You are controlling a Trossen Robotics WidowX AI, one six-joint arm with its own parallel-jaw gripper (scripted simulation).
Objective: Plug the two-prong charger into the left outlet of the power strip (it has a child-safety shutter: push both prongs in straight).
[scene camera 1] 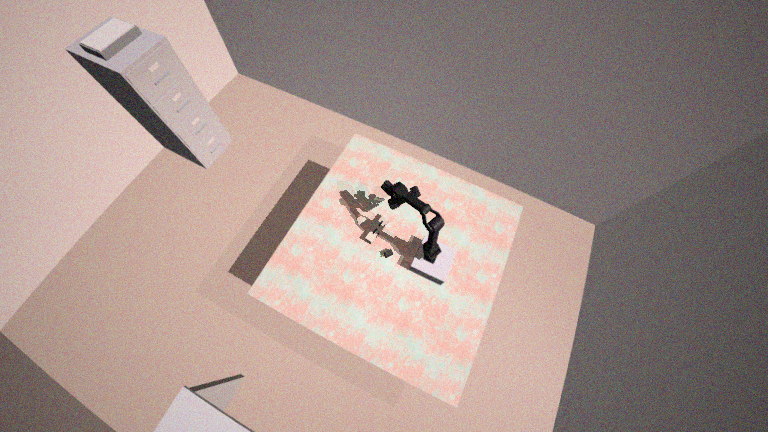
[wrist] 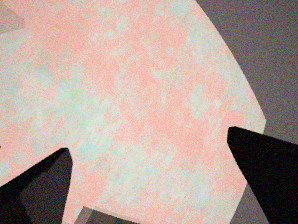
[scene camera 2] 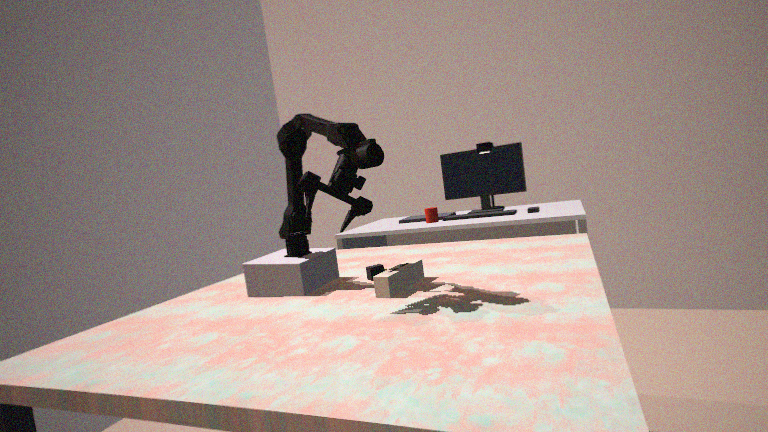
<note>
The gripper (scene camera 2: 324, 224) is open and holds nothing.
The gripper is seen too in the wrist view (wrist: 150, 146).
</note>
